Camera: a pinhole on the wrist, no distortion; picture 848 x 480 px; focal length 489.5 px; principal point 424.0 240.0 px. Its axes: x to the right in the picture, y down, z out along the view. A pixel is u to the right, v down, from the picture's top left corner.
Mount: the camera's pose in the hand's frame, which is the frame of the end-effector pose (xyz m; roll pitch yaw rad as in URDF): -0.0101 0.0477 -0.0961 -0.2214 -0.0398 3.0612
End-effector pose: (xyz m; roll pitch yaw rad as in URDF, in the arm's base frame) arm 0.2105 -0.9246 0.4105 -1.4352 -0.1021 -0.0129
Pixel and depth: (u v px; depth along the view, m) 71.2 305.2 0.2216
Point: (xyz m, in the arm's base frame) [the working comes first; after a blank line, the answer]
In the camera's frame: -0.1597 0.0295 0.2216

0.3562 -0.8262 0.4827
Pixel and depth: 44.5 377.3 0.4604
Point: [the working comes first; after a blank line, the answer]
In the camera's frame: -0.3569 0.1291 0.4604

0.5308 -0.6496 0.6929
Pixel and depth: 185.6 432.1 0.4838
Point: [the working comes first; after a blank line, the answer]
In the camera's frame: -0.2356 0.1899 0.4838

0.4002 -0.6411 0.7357
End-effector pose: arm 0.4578 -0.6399 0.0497 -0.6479 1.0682 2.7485
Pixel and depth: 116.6 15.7 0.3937
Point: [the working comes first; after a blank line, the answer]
In the camera's frame: -0.2472 -0.1804 0.3937

0.0850 -0.7926 -0.0900
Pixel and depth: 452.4 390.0 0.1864
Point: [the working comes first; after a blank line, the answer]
In the camera's frame: 0.0108 0.0571 0.1864

0.3943 -0.6199 0.1112
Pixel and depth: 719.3 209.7 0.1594
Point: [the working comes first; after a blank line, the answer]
In the camera's frame: 0.0962 -0.0099 0.1594

0.4512 -0.7054 0.1552
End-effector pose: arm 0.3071 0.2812 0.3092 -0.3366 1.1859 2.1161
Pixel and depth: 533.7 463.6 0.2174
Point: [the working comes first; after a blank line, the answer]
In the camera's frame: 0.0487 0.0993 0.2174

0.3090 0.3864 0.4129
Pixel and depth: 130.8 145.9 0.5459
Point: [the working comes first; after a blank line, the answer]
In the camera's frame: -0.3270 -0.1049 0.5459

-0.0882 0.6447 0.1554
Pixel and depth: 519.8 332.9 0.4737
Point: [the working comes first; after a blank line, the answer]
In the camera's frame: 0.0927 0.0899 0.4737

0.1583 0.5538 0.5431
